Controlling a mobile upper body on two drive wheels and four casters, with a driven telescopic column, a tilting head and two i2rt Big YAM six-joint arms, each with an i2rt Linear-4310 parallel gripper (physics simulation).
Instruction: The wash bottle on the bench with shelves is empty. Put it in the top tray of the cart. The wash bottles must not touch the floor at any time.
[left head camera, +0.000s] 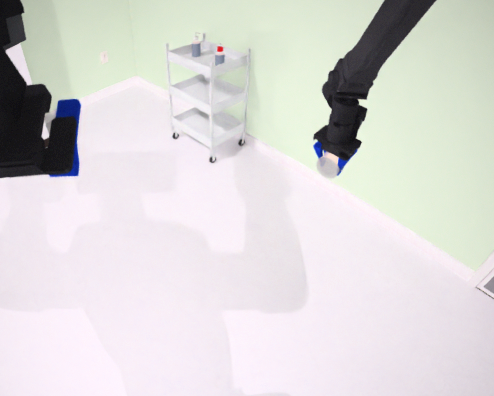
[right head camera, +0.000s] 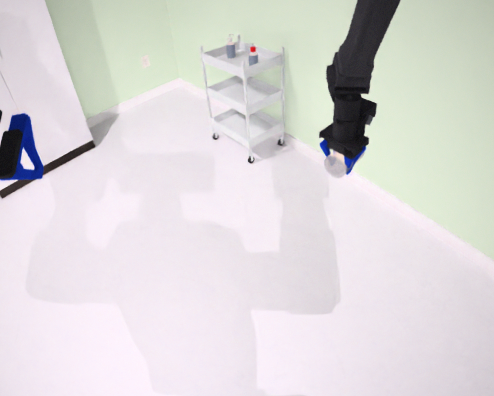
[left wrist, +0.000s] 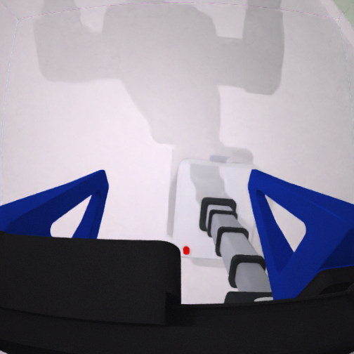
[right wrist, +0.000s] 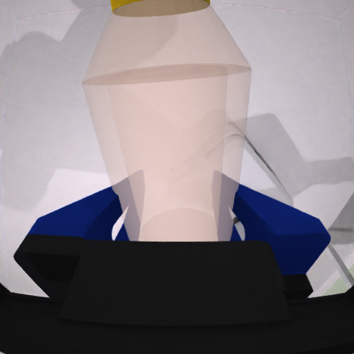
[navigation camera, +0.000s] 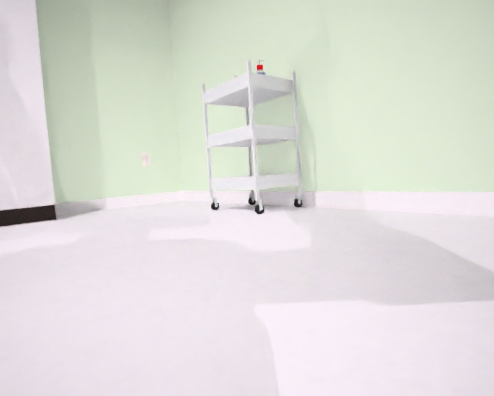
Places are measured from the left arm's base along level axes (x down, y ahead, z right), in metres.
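Where they show: left gripper, between the fingertips: (left head camera: 33, 172) (right head camera: 9, 176); right gripper, between the fingertips: (left head camera: 330, 170) (right head camera: 340, 169).
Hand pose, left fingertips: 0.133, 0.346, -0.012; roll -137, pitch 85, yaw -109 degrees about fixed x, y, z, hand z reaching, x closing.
Each offset is from my left fingertips to the top centre of the thing, as dx, dy, dz. "*": to the spot under its first point.
A translucent wash bottle @(* +0.299, +0.357, +0.461) (left head camera: 328, 168) (right head camera: 335, 166) (right wrist: 170, 115) with a yellow part at its top edge in the right wrist view is held in my right gripper (left head camera: 330, 157) (right head camera: 342, 156) (right wrist: 178, 178). That gripper is shut on the bottle, above the floor and in front of the cart, to its right in the head views. My left gripper (left head camera: 75, 137) (left wrist: 177, 177) is open and empty. The white three-tier cart @(* +0.960, +1.642, +0.178) (left head camera: 211, 120) (right head camera: 247, 125) (navigation camera: 254, 160) stands by the green wall. Its top tray @(* +0.621, +1.811, +0.025) (left head camera: 187, 62) (right head camera: 225, 64) (navigation camera: 227, 92) holds several bottles. The bench does not show.
On the top tray stand a blue-grey bottle (left head camera: 196, 48) (right head camera: 231, 49) and a bottle with a red cap @(+0.486, +1.797, +0.236) (left head camera: 220, 56) (right head camera: 253, 57) (navigation camera: 260, 67); a pale item is behind them. A white cabinet (right head camera: 45, 75) (navigation camera: 20, 100) stands at the left. The wall runs close along the right side.
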